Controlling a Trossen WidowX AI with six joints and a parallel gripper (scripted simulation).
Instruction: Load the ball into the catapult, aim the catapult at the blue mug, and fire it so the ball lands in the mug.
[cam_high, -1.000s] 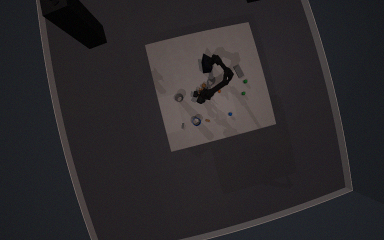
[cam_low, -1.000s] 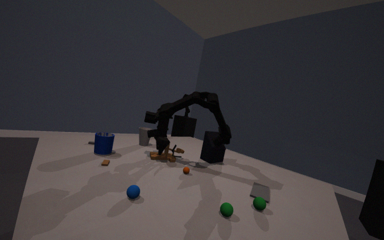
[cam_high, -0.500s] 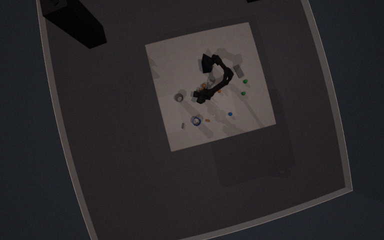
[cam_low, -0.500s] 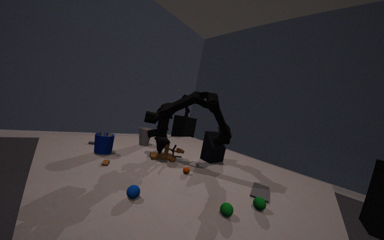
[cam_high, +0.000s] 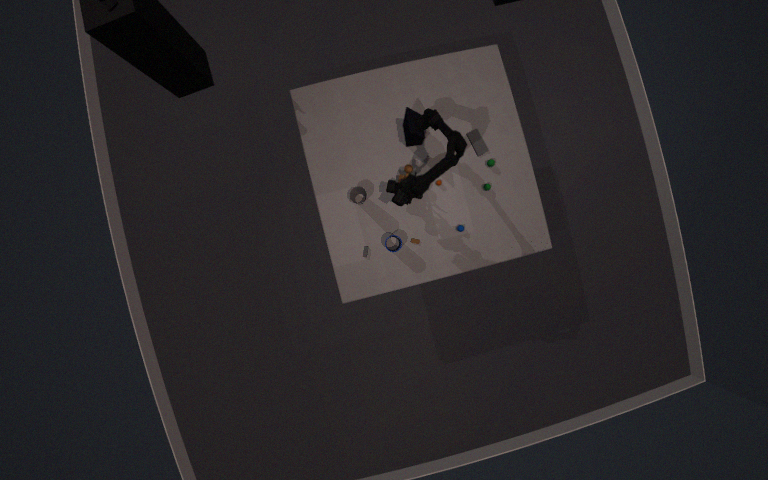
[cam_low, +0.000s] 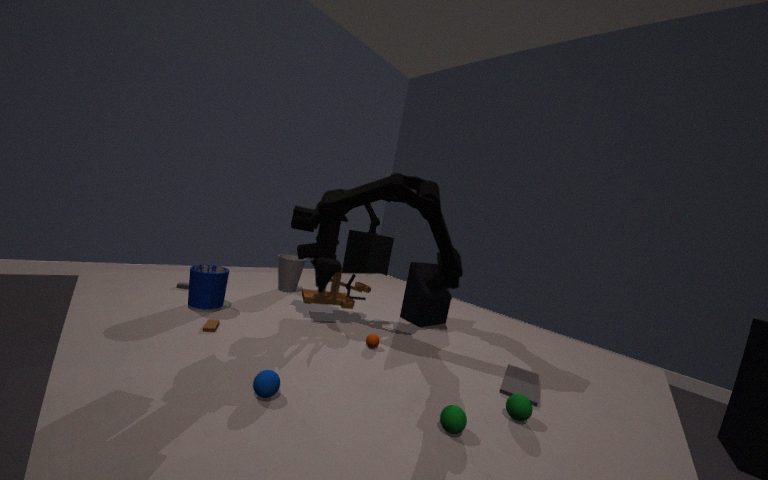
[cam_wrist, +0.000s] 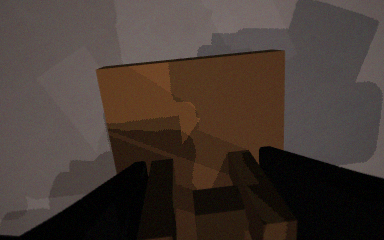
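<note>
Now: the catapult frame 4 cm behind my gripper tip, 2 cm to the left of it and 5 cm above it. The rest, counted from my gripper tip: orange ball 22 cm to the left, 6 cm below; then grey cup 5 cm behind, 24 cm to the right, 5 cm below; then wooden catapult 5 cm behind, 5 cm to the left, 2 cm above.
</note>
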